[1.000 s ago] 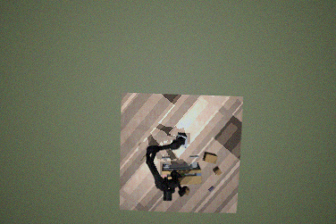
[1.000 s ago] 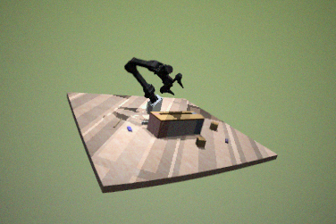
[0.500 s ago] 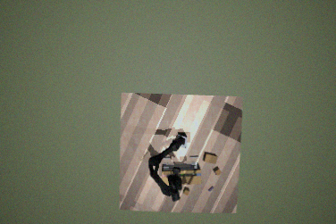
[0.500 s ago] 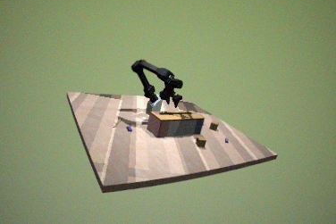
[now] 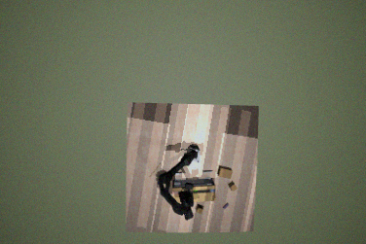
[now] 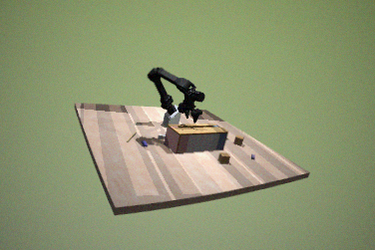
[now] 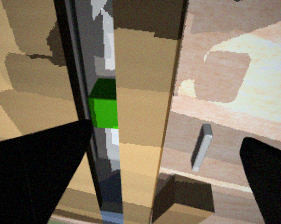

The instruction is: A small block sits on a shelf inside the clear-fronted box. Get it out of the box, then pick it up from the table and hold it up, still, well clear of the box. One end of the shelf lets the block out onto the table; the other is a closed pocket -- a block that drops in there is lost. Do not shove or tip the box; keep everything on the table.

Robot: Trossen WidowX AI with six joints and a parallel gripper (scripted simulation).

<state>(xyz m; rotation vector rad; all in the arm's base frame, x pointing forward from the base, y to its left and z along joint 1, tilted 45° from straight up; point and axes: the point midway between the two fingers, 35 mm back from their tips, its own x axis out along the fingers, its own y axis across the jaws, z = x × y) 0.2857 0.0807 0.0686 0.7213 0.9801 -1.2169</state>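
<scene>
My gripper tip is 30 mm short of the box, 30 mm to the right of it and 90 mm above it. Round my gripper tip: green block 40 mm ahead, 40 mm to the left, 70 mm below; then thin yellow stick 40 mm behind, 360 mm to the right, 150 mm below.
</scene>
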